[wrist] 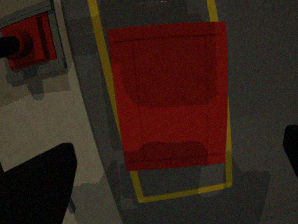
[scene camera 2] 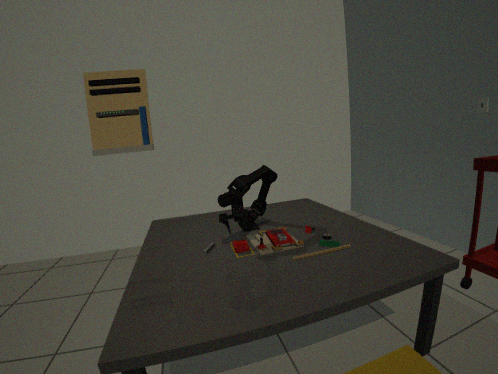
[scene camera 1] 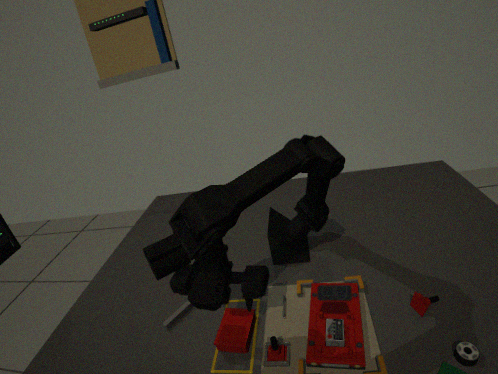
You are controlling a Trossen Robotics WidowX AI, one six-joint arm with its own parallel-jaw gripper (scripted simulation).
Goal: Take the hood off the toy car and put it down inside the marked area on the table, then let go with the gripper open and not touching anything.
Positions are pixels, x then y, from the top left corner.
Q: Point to a red hood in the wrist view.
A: At 170, 80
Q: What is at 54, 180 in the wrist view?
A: The gripper.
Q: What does the gripper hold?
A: Nothing.
